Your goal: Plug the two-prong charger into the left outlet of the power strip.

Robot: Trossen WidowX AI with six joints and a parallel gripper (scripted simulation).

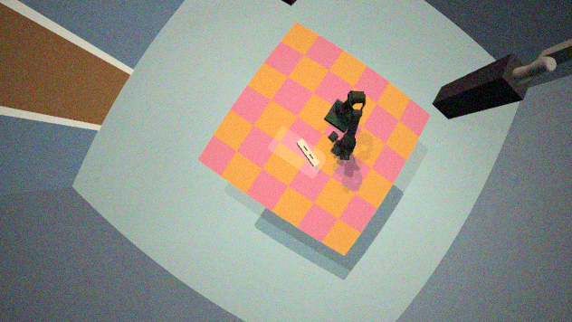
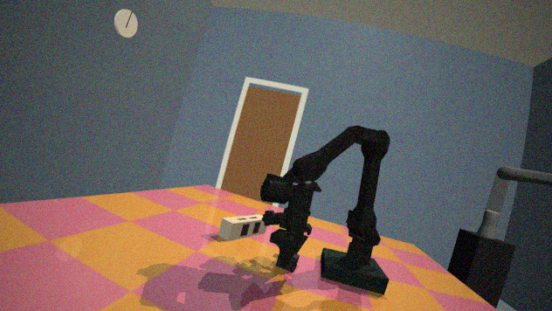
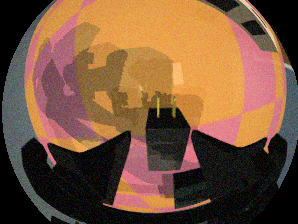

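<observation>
The two-prong charger lies 20 mm ahead of my gripper tip and 10 mm above it.
</observation>
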